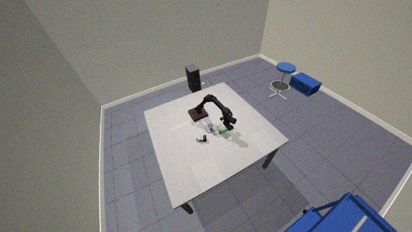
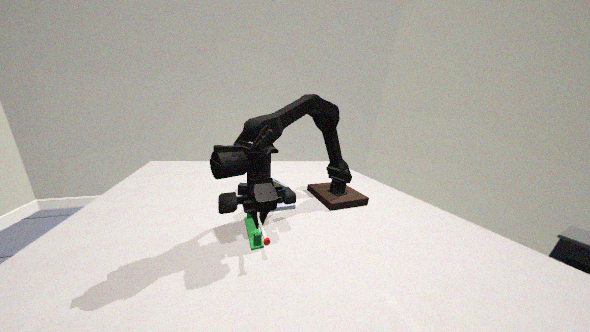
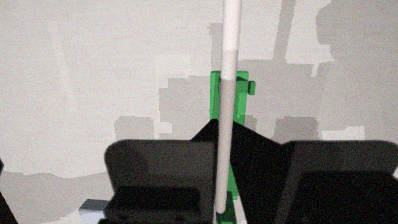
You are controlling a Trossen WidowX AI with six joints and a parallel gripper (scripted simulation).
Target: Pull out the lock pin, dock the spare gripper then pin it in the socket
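Now: the green pin rest 3 cm to the right of my gripper tip and 1 cm below it. Round my gripper tip: spare gripper: 30 cm to the right, 6 cm behind, 1 cm below; then socket: 14 cm to the right, 12 cm behind, 2 cm above.
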